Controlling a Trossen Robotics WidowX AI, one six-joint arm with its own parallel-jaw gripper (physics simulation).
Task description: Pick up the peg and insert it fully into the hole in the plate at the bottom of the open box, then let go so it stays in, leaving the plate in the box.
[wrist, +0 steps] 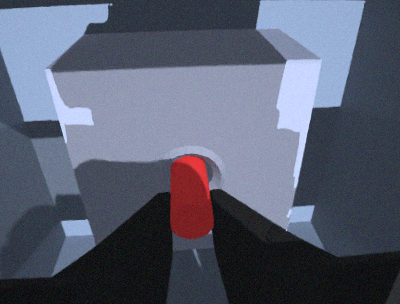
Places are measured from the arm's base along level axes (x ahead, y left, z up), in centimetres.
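Pixels of known places: gripper, between the fingertips: (190, 203).
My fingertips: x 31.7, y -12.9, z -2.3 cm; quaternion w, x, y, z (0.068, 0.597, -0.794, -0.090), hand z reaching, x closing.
Observation:
For each thing: its top centre in the pictures, then the offset to it from my fingertips. "*": a spot on its surface instead.
- red peg, centre of its top: (192, 230) dy +0.0, dx +0.1, dz +1.4 cm
- thick grey plate, centre of its top: (190, 179) dy -0.1, dx -0.1, dz -1.4 cm
- box, a spot on its surface: (365, 165) * dy -7.9, dx -3.5, dz -3.2 cm
- box floor, a spot on its surface: (332, 60) * dy -8.1, dx +0.6, dz -6.7 cm
The red peg (191, 197) stands roughly upright between the black fingertips of my gripper (190, 203), which is shut on it. The thick grey plate (185, 110) lies in the box below. Its round hole (216, 170) has a pale rim that shows above and to the right of the peg's far end. The peg's far end overlaps the hole in this view and covers its left and near part. Whether the tip is inside the hole or just above it, I cannot tell. The fingers hide the near part of the plate.
The dark walls of the box (365, 165) rise on the right and on the left. Lit patches of the box floor (332, 60) show beyond the plate's far corners and near its close corners. A shadow lies over the left part of the plate.

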